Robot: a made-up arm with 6 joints. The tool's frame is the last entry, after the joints.
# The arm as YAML. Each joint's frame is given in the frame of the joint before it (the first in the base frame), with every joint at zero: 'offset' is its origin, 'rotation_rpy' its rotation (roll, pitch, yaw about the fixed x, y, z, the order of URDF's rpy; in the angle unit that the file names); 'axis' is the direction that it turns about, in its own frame. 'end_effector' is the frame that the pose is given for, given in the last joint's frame.
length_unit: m
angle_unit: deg
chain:
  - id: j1
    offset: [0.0, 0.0, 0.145]
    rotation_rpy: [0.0, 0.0, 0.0]
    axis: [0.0, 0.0, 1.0]
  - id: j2
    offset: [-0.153, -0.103, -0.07]
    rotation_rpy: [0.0, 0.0, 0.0]
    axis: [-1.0, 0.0, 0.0]
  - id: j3
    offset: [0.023, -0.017, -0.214]
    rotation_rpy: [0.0, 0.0, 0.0]
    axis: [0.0, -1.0, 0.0]
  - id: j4
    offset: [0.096, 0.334, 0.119]
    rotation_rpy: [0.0, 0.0, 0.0]
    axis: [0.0, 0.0, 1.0]
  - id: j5
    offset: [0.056, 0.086, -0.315]
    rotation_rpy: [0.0, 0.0, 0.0]
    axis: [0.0, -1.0, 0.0]
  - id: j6
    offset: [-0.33, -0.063, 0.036]
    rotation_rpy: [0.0, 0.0, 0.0]
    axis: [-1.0, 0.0, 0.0]
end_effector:
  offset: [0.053, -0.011, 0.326]
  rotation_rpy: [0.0, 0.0, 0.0]
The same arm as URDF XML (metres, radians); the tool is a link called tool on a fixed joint. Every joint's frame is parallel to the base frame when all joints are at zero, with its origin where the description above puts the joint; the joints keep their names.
<robot name="arm">
<joint name="j1" type="continuous"><parent link="base"/><child link="link1"/><origin xyz="0 0 0.145" rpy="0 0 0"/><axis xyz="0 0 1"/></joint>
<joint name="j2" type="continuous"><parent link="link1"/><child link="link2"/><origin xyz="-0.153 -0.103 -0.07" rpy="0 0 0"/><axis xyz="-1 0 0"/></joint>
<joint name="j3" type="continuous"><parent link="link2"/><child link="link3"/><origin xyz="0.023 -0.017 -0.214" rpy="0 0 0"/><axis xyz="0 -1 0"/></joint>
<joint name="j4" type="continuous"><parent link="link3"/><child link="link4"/><origin xyz="0.096 0.334 0.119" rpy="0 0 0"/><axis xyz="0 0 1"/></joint>
<joint name="j5" type="continuous"><parent link="link4"/><child link="link5"/><origin xyz="0.056 0.086 -0.315" rpy="0 0 0"/><axis xyz="0 -1 0"/></joint>
<joint name="j6" type="continuous"><parent link="link5"/><child link="link6"/><origin xyz="-0.33 -0.063 0.036" rpy="0 0 0"/><axis xyz="-1 0 0"/></joint>
<joint name="tool_fixed" type="fixed"><parent link="link6"/><child link="tool"/><origin xyz="0.053 -0.011 0.326" rpy="0 0 0"/></joint>
<link name="base"/>
<link name="link1"/>
<link name="link2"/>
<link name="link3"/>
<link name="link4"/>
<link name="link5"/>
<link name="link6"/>
<link name="tool"/>
</robot>

